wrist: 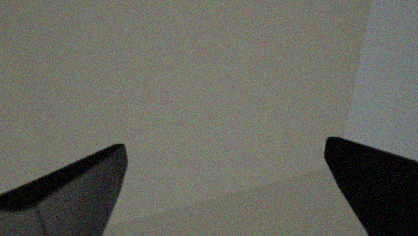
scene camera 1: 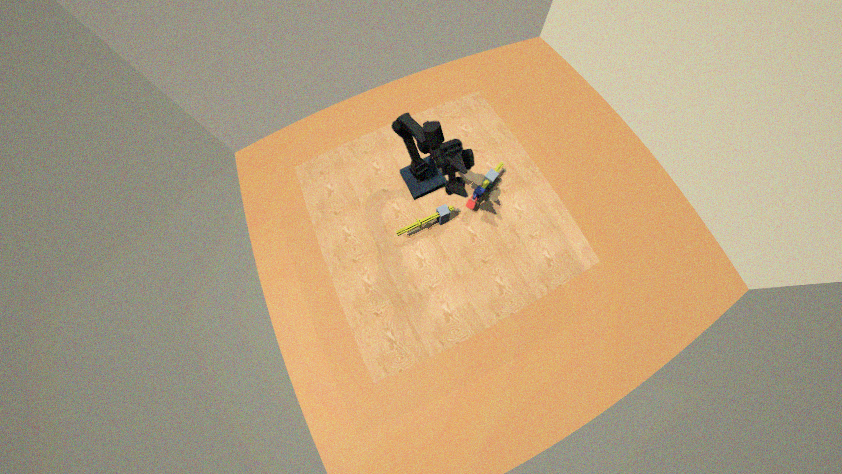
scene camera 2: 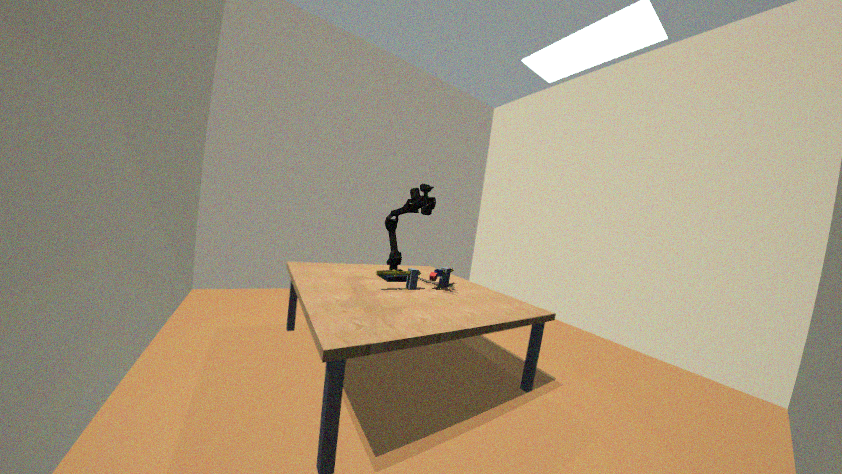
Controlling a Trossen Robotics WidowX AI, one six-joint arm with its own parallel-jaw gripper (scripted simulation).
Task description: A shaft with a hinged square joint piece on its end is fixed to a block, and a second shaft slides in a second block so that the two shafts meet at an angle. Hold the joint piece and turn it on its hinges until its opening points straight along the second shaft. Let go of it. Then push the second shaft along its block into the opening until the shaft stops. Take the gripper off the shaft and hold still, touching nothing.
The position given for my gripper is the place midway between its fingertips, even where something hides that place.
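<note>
My gripper, (scene camera 1: pixel 466 185) and (wrist: pixel 226 150), is open and holds nothing.
</note>
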